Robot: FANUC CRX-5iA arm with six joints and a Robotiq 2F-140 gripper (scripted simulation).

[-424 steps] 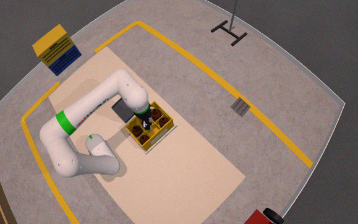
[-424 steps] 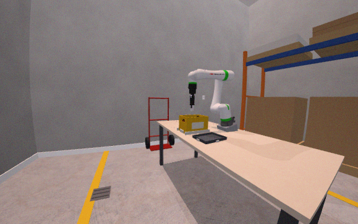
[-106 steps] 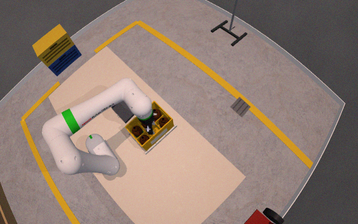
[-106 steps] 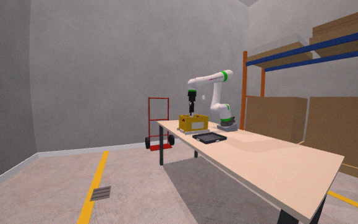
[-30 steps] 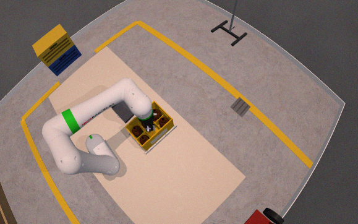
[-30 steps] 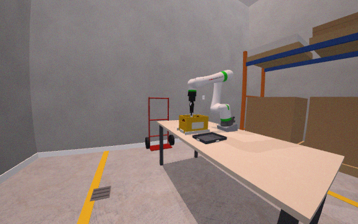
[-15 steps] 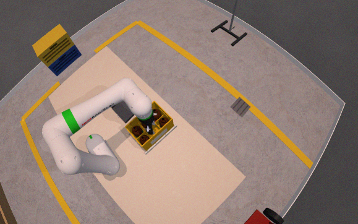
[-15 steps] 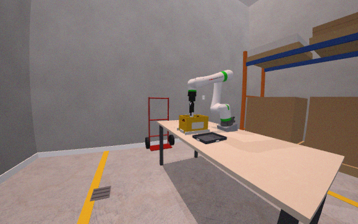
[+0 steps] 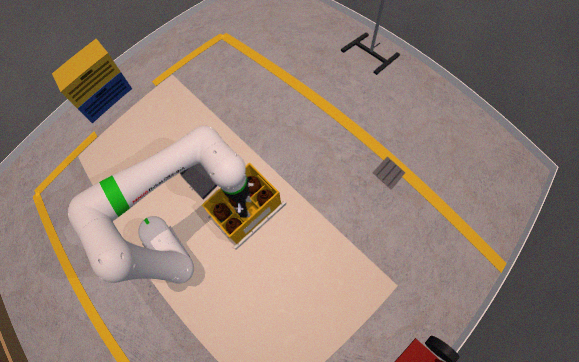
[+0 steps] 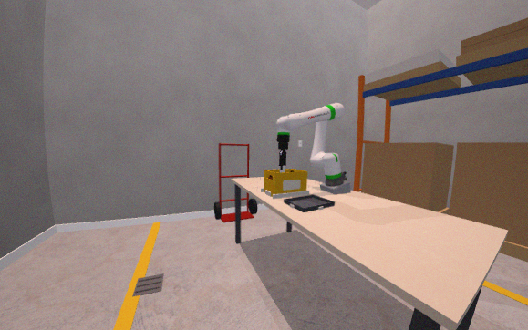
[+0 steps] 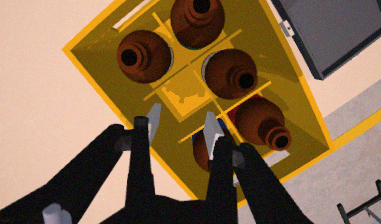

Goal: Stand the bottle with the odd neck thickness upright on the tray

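My gripper is now 90 mm above the yellow crate, 40 mm to the right of it and 10 mm short of it. From my hand the other things lie so: dark tray 330 mm to the left, 160 mm below, 40 mm ahead; then brown bottle 80 mm to the left, 80 mm below, 10 mm ahead.
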